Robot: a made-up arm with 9 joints. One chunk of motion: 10 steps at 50 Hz.
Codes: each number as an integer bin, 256 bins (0 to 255) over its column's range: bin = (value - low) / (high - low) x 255, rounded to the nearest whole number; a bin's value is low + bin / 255 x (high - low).
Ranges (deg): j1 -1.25..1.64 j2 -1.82..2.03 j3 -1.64..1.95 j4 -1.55..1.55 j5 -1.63..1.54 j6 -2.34..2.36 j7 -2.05..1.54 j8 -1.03..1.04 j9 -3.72..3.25
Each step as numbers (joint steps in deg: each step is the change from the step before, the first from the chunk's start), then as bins.
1 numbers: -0.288 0.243 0.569 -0.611 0.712 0.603 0.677 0.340 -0.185
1 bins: 85 137 157 77 188 160 194 169 129
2 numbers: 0.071 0.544 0.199 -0.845 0.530 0.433 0.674 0.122 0.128
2 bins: 117 157 131 58 174 150 193 142 141
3 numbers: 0.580 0.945 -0.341 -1.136 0.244 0.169 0.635 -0.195 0.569
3 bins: 161 183 92 34 151 136 191 103 157
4 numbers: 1.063 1.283 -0.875 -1.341 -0.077 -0.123 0.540 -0.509 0.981
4 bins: 204 206 54 17 125 120 184 64 172
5 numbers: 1.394 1.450 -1.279 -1.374 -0.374 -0.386 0.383 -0.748 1.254
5 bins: 233 217 26 14 101 106 173 35 182
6 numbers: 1.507 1.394 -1.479 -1.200 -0.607 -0.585 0.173 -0.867 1.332
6 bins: 243 213 11 29 82 95 158 20 185
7 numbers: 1.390 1.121 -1.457 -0.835 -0.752 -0.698 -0.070 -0.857 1.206
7 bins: 233 195 13 59 71 89 141 21 180
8 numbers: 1.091 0.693 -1.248 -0.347 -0.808 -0.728 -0.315 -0.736 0.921
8 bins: 207 166 28 99 66 87 123 36 170
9 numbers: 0.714 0.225 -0.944 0.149 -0.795 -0.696 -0.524 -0.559 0.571
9 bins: 173 135 49 140 67 89 108 58 157
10 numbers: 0.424 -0.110 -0.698 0.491 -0.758 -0.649 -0.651 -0.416 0.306
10 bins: 148 113 67 168 70 92 99 76 147
